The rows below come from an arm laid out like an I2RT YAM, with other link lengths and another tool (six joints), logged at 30 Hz.
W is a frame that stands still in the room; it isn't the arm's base.
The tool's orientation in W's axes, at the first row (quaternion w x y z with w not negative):
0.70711 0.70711 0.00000 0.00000
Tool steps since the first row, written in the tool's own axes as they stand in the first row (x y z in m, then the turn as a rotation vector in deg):
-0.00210 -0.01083 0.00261 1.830 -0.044 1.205
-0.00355 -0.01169 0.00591 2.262 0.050 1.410
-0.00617 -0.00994 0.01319 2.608 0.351 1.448
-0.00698 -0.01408 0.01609 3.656 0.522 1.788
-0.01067 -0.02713 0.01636 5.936 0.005 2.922
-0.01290 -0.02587 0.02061 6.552 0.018 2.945
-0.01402 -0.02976 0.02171 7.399 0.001 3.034
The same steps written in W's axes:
-0.00210 -0.00261 -0.01083 1.830 -1.205 -0.044
-0.00355 -0.00591 -0.01169 2.262 -1.410 0.050
-0.00617 -0.01319 -0.00994 2.608 -1.448 0.351
-0.00698 -0.01609 -0.01408 3.656 -1.788 0.522
-0.01067 -0.01636 -0.02713 5.936 -2.922 0.005
-0.01290 -0.02061 -0.02587 6.552 -2.945 0.018
-0.01402 -0.02171 -0.02976 7.399 -3.034 0.001

